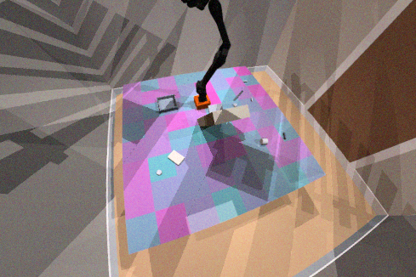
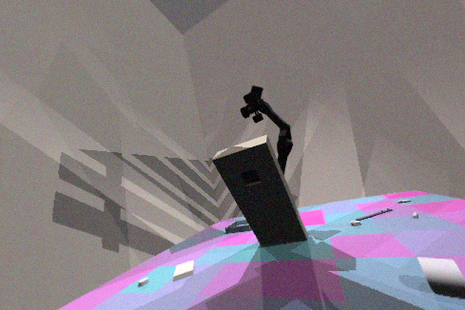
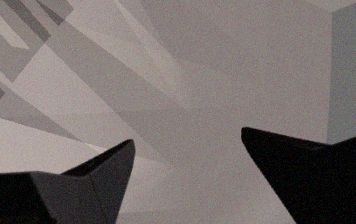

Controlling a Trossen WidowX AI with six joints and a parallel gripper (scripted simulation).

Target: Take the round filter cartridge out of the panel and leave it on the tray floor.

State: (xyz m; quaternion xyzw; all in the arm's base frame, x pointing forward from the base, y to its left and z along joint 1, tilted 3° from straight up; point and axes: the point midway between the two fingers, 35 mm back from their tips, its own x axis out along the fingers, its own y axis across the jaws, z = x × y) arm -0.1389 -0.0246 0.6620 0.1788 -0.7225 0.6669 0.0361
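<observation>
The round filter cartridge is 540 mm ahead of my gripper tip, 70 mm to the left of it and 450 mm below it. Round my gripper tip: flat white block: 600 mm ahead, 240 mm to the right, 720 mm below; then grey framed dish: 120 mm ahead, 230 mm to the right, 710 mm below.
</observation>
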